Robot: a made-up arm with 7 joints. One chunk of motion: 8 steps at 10 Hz.
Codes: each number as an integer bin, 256 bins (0 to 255) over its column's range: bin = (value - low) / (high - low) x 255, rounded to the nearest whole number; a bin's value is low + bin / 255 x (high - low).
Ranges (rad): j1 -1.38..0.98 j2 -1.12..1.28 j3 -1.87..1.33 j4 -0.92..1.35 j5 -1..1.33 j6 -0.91..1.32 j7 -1.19..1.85
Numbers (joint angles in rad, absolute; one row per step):
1: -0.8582 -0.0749 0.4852 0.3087 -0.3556 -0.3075 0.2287
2: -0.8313 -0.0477 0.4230 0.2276 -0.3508 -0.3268 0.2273
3: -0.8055 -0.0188 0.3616 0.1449 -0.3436 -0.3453 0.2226
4: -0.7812 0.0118 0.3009 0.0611 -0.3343 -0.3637 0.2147
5: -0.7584 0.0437 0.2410 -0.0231 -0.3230 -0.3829 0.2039
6: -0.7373 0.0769 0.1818 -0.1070 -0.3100 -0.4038 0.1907
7: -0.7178 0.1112 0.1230 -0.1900 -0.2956 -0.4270 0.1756
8: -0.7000 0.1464 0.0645 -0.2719 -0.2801 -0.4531 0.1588
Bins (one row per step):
1: 56 111 188 138 71 69 119
2: 59 114 183 129 71 67 119
3: 62 117 178 120 72 65 118
4: 65 120 173 110 73 62 118
5: 67 124 168 101 74 60 117
6: 69 127 164 91 76 58 116
7: 72 131 159 82 77 55 115
8: 73 135 154 73 79 52 113

